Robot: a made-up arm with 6 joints. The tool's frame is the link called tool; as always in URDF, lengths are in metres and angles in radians. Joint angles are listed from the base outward. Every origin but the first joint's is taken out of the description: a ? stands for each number. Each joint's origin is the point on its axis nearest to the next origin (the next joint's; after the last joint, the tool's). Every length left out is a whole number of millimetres.
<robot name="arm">
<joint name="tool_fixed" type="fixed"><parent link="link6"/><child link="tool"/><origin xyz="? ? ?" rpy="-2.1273 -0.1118 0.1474"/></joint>
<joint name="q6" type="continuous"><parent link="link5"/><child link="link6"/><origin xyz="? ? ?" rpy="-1.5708 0 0"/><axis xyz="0 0 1"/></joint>
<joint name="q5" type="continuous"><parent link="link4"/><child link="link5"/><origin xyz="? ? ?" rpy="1.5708 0 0"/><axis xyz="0 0 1"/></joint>
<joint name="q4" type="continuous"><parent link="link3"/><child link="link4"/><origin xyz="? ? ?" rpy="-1.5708 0 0"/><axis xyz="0 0 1"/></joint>
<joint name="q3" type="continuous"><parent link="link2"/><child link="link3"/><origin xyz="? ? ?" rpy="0 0 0"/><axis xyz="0 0 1"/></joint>
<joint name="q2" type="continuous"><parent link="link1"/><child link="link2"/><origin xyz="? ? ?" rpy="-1.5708 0 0"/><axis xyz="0 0 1"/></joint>
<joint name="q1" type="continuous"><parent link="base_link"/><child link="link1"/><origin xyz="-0.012 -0.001 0.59" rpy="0 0 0"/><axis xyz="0 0 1"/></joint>
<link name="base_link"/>
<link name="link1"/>
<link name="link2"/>
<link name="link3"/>
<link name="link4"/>
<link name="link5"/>
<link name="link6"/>
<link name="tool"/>
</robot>
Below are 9 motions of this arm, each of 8 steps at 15 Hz.
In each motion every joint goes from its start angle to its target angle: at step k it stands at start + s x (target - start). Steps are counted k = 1, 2, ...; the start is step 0. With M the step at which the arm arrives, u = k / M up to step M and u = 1 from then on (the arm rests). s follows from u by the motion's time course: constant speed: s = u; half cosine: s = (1 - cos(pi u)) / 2; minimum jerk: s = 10 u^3 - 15 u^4 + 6 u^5.
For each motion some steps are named. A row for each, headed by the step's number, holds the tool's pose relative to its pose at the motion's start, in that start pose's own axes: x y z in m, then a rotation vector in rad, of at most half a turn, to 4 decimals.
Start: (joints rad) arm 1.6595 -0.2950 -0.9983 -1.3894 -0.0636 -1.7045
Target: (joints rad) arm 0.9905 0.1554 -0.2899 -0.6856 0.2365 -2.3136
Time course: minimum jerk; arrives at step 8
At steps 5, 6, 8:
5: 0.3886 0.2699 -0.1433 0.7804 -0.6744 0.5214
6: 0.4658 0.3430 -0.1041 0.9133 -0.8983 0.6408
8: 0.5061 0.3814 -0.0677 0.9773 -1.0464 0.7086

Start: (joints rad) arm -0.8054 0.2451 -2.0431 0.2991 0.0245 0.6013
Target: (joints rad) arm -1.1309 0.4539 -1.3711 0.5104 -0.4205 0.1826
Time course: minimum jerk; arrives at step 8
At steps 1, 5, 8:
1: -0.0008 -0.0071 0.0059 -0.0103 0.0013 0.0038
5: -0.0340 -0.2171 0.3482 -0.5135 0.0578 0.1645
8: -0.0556 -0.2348 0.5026 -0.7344 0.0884 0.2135

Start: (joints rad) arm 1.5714 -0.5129 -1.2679 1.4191 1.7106 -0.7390
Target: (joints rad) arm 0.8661 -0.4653 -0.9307 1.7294 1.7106 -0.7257
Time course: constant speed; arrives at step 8
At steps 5, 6, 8:
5: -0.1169 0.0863 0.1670 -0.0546 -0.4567 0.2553
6: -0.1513 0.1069 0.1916 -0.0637 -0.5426 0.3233
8: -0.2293 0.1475 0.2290 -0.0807 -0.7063 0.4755

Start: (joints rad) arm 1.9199 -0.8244 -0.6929 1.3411 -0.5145 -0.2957
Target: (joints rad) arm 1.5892 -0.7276 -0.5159 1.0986 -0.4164 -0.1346
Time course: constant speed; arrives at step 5
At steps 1, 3, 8:
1: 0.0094 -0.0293 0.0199 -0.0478 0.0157 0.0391
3: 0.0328 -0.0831 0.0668 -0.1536 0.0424 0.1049
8: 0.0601 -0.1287 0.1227 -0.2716 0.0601 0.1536

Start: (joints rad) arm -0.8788 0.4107 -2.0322 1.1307 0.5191 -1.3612
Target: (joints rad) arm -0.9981 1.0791 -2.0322 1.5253 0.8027 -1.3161
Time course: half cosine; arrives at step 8
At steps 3, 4, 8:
3: -0.1285 -0.0918 -0.0064 0.1073 -0.1069 -0.2396
4: -0.2163 -0.1348 -0.0087 0.1643 -0.1877 -0.3827
8: -0.4631 -0.1926 -0.0123 0.2755 -0.4481 -0.7300

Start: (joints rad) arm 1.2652 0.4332 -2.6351 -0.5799 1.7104 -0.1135
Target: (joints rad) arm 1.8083 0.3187 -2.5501 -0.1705 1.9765 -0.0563
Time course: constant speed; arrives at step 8
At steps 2, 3, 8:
2: -0.0226 0.0735 -0.0251 0.1511 0.1115 0.0559
3: -0.0376 0.1093 -0.0349 0.2223 0.1744 0.0838
8: -0.1440 0.2693 -0.0542 0.5252 0.5510 0.2272

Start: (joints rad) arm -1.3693 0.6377 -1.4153 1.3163 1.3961 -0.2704
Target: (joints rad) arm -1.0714 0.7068 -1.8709 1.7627 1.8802 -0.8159
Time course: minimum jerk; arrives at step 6
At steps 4, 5, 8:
4: -0.0894 0.0098 -0.2238 0.2955 0.9030 0.0282
5: -0.1191 0.0073 -0.2650 0.3895 1.1035 0.0306
8: -0.1254 0.0066 -0.2730 0.4103 1.1440 0.0308

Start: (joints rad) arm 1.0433 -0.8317 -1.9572 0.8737 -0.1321 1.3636
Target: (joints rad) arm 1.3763 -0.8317 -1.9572 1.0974 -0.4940 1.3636
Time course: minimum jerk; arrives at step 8
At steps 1, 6, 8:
1: 0.0009 0.0005 -0.0004 0.0053 -0.0070 -0.0041
6: 0.0575 0.0209 -0.0095 0.2787 -0.4331 -0.1546
8: 0.0648 0.0224 -0.0089 0.3074 -0.4875 -0.1625

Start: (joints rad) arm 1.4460 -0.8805 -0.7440 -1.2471 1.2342 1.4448
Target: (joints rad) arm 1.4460 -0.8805 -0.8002 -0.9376 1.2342 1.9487
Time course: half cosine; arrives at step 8
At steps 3, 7, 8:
3: 0.0094 0.0050 0.0031 0.0204 -0.1259 -0.1786
7: 0.0288 0.0130 0.0118 0.0241 -0.3916 -0.5574
8: 0.0299 0.0134 0.0123 0.0226 -0.4070 -0.5794

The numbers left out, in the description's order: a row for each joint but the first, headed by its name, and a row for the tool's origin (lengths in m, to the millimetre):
tool: 0.002 -0.026 0
q6: 0.022 0.055 0
q5: -0.002 -0.015 0
q4: 0.119 0.515 0
q3: 0.025 -0.26 0
q2: 0.017 -0.039 0

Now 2 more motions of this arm.
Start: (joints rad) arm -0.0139 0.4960 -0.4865 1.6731 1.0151 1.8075
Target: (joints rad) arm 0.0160 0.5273 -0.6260 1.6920 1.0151 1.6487
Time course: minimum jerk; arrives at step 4
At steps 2, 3, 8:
2: -0.0300 -0.0178 0.0145 -0.0279 0.1174 0.0492
3: -0.0528 -0.0324 0.0272 -0.0497 0.2107 0.0877
8: -0.0586 -0.0363 0.0307 -0.0554 0.2350 0.0977

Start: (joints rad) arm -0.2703 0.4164 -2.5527 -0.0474 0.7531 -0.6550
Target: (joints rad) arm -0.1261 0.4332 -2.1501 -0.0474 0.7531 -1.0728
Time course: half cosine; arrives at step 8
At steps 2, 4, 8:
2: -0.0110 -0.0116 -0.0344 0.0427 0.0832 0.0043
4: -0.0423 -0.0307 -0.1183 0.1540 0.2822 0.0280
8: -0.0976 -0.0360 -0.2348 0.3299 0.5559 0.0924

